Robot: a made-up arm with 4 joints.
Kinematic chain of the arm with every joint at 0, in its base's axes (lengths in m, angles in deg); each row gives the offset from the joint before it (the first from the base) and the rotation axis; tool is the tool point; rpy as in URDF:
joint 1: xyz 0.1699 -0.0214 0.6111 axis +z
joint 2: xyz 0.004 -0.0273 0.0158 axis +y
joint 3: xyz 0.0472 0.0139 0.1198 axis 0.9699 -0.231 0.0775
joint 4: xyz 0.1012 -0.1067 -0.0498 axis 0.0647 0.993 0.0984
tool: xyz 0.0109 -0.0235 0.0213 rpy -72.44 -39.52 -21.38
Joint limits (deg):
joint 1: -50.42..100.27
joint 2: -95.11..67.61
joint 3: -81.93..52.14
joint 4: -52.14..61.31
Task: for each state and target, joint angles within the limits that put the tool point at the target. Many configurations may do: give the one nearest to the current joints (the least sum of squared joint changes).
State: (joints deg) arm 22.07 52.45 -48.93 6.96
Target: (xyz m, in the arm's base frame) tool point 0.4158 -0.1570 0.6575
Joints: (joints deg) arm -0.28 42.77 -54.29 9.31
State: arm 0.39 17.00 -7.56 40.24
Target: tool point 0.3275 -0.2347 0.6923
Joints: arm -18.08 25.43 -38.94 41.74
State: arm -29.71 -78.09 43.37 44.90
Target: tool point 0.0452 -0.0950 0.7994
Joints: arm -32.94 -93.68 12.64 41.35
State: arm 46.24 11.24 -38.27 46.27
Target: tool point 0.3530 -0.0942 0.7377
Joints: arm 17.24 -21.15 16.35 48.20
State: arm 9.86 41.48 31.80 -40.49
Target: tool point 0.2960 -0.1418 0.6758
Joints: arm -15.84 -8.61 49.00 -52.14
